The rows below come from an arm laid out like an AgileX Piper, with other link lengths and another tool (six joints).
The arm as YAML. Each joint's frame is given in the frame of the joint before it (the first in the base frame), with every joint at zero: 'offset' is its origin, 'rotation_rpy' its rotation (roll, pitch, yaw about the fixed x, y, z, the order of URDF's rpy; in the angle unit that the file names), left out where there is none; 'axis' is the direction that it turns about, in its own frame. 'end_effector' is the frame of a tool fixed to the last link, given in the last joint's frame.
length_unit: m
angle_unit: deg
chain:
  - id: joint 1
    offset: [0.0, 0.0, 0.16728]
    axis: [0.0, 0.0, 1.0]
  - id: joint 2
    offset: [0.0, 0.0, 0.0]
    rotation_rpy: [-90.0, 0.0, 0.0]
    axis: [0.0, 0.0, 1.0]
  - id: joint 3
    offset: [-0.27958, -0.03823, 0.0]
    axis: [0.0, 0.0, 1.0]
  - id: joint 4
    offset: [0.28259, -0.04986, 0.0]
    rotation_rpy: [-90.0, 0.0, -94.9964]
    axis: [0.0, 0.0, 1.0]
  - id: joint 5
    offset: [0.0, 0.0, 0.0]
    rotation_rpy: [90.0, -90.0, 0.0]
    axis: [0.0, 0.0, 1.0]
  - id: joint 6
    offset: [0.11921, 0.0, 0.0]
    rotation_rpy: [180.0, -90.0, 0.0]
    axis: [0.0, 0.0, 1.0]
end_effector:
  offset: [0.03, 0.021, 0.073]
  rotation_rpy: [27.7, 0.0, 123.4]
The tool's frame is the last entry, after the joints.
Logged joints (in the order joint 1, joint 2, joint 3, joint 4, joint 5, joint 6), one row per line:
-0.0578, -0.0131, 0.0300, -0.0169, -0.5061, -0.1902
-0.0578, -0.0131, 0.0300, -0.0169, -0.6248, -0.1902
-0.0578, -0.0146, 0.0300, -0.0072, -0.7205, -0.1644
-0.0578, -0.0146, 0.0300, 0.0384, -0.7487, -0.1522
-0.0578, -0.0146, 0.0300, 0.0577, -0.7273, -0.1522
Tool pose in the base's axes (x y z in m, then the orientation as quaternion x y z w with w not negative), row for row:
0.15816, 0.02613, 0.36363, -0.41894, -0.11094, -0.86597, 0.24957
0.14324, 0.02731, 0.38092, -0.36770, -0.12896, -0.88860, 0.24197
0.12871, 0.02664, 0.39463, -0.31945, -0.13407, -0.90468, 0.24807
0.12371, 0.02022, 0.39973, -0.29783, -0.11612, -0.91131, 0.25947
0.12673, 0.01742, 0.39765, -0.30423, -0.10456, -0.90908, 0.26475
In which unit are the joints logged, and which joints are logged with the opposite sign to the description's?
The joints are logged in radians. Opposite sign: none.
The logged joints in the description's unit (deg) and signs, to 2 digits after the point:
-3.31, -0.75, 1.72, -0.97, -29.00, -10.90
-3.31, -0.75, 1.72, -0.97, -35.80, -10.90
-3.31, -0.84, 1.72, -0.41, -41.28, -9.42
-3.31, -0.84, 1.72, 2.20, -42.90, -8.72
-3.31, -0.84, 1.72, 3.31, -41.67, -8.72

